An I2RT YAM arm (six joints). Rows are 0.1 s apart.
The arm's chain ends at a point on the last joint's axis. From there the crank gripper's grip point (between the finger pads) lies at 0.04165 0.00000 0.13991 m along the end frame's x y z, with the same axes.
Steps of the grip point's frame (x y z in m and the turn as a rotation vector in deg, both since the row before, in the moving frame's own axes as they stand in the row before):
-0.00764, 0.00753, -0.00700, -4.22, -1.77, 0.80
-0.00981, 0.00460, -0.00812, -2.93, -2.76, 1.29
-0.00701, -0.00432, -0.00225, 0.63, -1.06, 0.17
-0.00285, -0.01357, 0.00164, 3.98, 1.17, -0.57
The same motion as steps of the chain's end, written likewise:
-0.00323, -0.00336, -0.00782, -4.22, -1.77, 0.80
-0.00294, -0.00346, -0.00976, -2.93, -2.76, 1.29
-0.00442, -0.00290, -0.00299, 0.63, -1.06, 0.17
-0.00565, -0.00346, 0.00287, 3.98, 1.17, -0.57

